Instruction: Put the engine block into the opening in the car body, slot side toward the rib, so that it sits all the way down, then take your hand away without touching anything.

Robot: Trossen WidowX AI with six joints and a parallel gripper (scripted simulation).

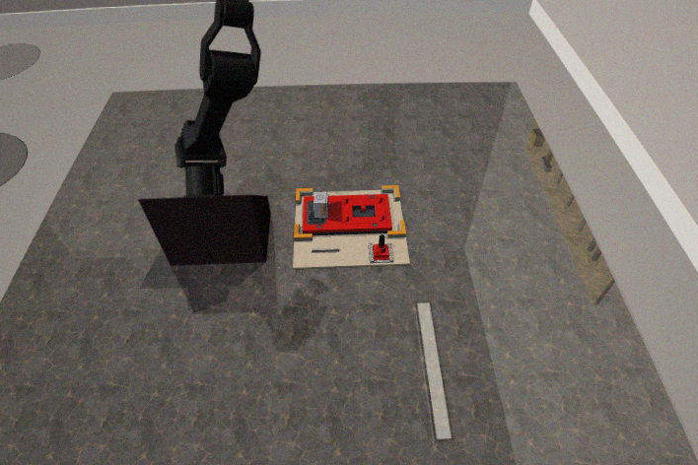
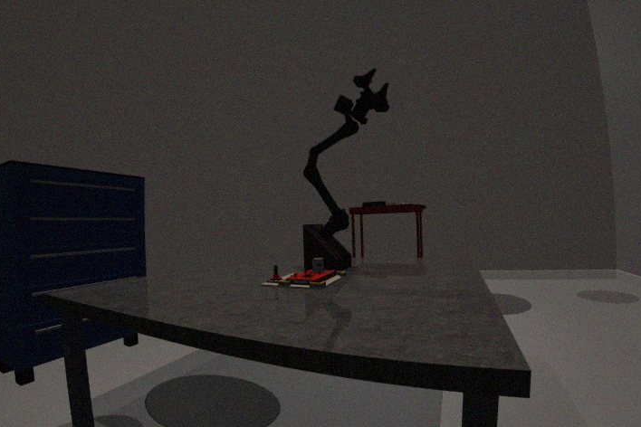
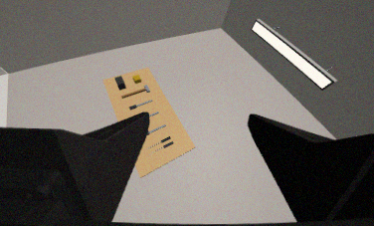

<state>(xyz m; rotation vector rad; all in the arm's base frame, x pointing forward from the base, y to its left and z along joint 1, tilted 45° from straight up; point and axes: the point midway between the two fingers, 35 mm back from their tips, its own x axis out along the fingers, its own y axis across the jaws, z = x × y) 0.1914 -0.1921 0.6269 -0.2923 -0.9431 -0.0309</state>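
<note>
Right now the engine block is 1 cm ahead of my gripper tip, 27 cm to the right of it and 69 cm below it.
</note>
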